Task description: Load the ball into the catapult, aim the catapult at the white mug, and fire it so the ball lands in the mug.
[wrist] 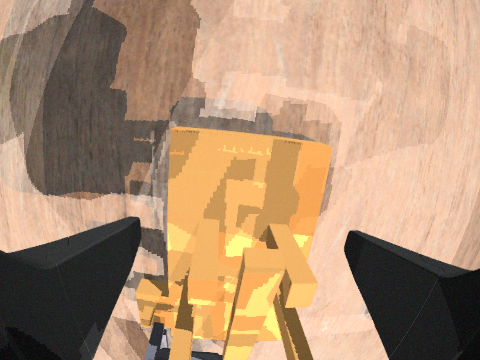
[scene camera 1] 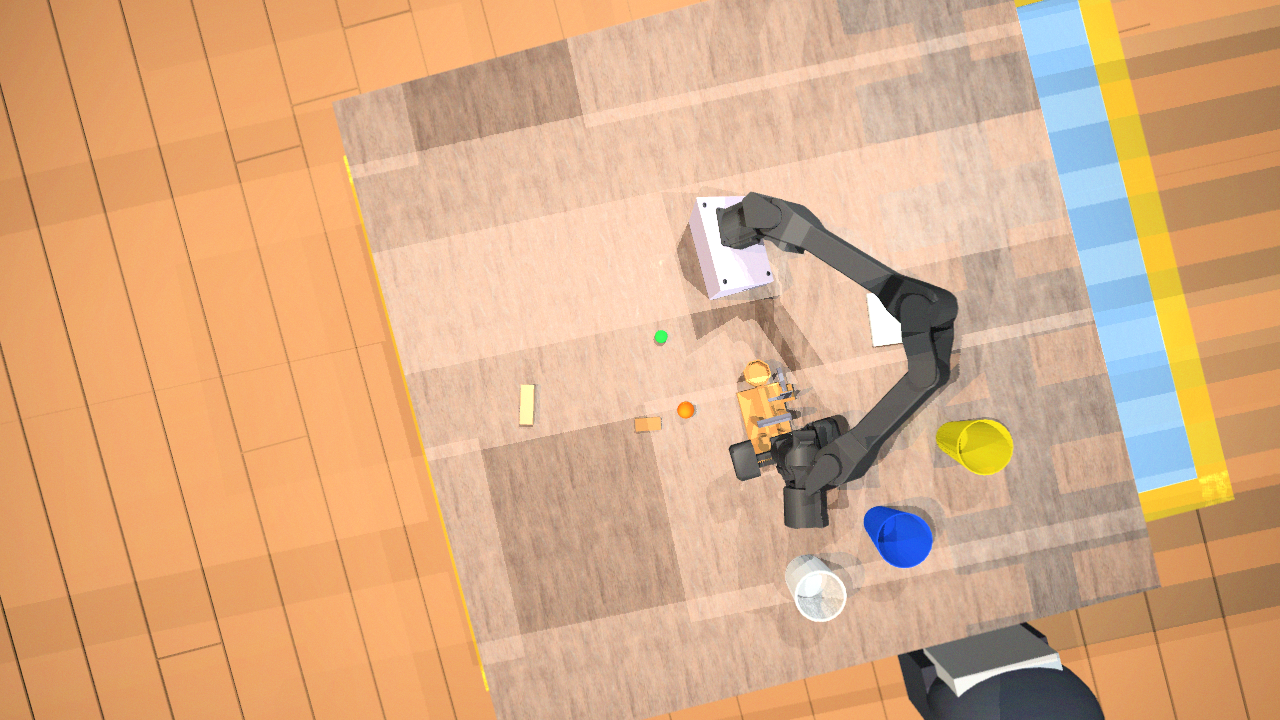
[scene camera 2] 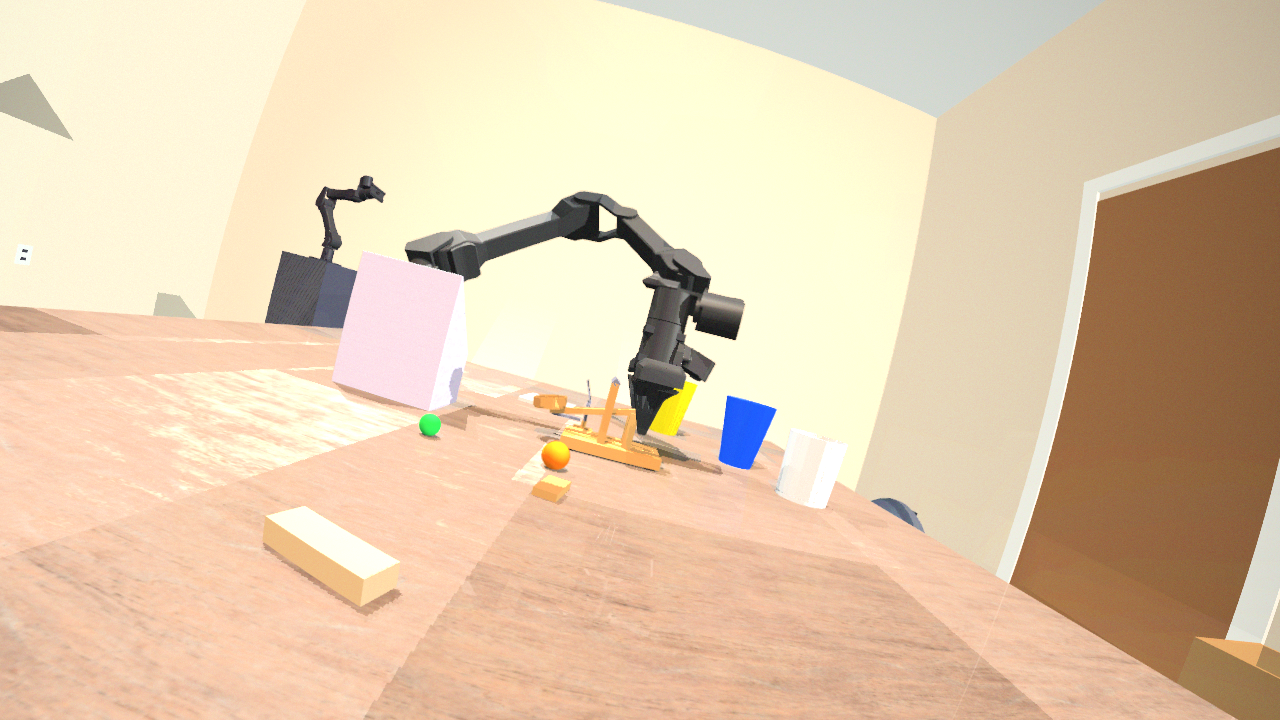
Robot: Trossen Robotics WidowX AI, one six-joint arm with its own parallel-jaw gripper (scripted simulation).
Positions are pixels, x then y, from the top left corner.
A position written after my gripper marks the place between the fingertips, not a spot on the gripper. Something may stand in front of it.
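I see my gripper in the wrist view (248, 237). A catapult is visible in the wrist view (242, 209) as well. My gripper appears again in scene camera 1 (775, 442), and the catapult shows there too. Both my gripper, in scene camera 2 (638, 428), and the catapult can be seen from that camera. On the catapult, (scene camera 1: 763, 410) and (scene camera 2: 596, 413) are the same spot.
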